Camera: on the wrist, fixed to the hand. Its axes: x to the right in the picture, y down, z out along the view.
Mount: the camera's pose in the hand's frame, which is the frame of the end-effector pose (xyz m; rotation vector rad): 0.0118 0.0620 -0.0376 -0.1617 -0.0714 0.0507
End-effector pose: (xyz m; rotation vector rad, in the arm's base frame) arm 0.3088 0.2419 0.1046 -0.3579 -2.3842 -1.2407
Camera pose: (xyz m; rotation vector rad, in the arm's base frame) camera 0.3335 0.2465 0.1736 -0.5172 -2.3240 -1.4234
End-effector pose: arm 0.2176 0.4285 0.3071 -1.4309 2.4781 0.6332
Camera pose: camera 0.1594 0.4290 0.3519 -1.3767 2.4633 0.8973
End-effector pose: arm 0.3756 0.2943 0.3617 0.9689 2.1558 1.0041
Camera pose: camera 0.3644 0.3170 0.4307 0.9710 1.9675 1.1317
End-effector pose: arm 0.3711 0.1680 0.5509 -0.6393 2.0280 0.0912
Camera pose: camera 0.3074 0.2046 0.5490 -0.6757 1.9814 0.3065
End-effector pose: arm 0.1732 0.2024 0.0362 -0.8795 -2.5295 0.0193
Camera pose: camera 0.2173 0.2537 0.0649 -1.0224 -2.6028 -0.1421
